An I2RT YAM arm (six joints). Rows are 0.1 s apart.
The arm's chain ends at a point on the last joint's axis. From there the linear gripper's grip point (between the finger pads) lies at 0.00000 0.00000 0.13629 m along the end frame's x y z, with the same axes.
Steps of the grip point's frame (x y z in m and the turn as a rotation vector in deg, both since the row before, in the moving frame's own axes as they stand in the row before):
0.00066, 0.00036, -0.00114, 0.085, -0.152, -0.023
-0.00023, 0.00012, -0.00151, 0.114, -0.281, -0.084
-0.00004, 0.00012, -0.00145, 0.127, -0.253, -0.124
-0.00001, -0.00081, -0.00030, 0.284, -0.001, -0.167
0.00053, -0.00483, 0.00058, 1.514, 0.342, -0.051
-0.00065, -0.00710, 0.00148, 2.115, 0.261, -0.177
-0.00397, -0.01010, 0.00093, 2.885, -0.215, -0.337
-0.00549, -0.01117, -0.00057, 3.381, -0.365, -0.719
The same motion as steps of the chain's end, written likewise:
0.00102, 0.00056, -0.00114, 0.085, -0.152, -0.023
0.00044, 0.00039, -0.00151, 0.114, -0.281, -0.084
0.00056, 0.00042, -0.00145, 0.127, -0.253, -0.124
-0.00001, -0.00013, -0.00030, 0.284, -0.001, -0.167
-0.00028, -0.00123, 0.00063, 1.514, 0.342, -0.051
-0.00126, -0.00207, 0.00157, 2.115, 0.261, -0.177
-0.00344, -0.00324, 0.00110, 2.885, -0.215, -0.337
-0.00457, -0.00314, -0.00033, 3.381, -0.365, -0.719

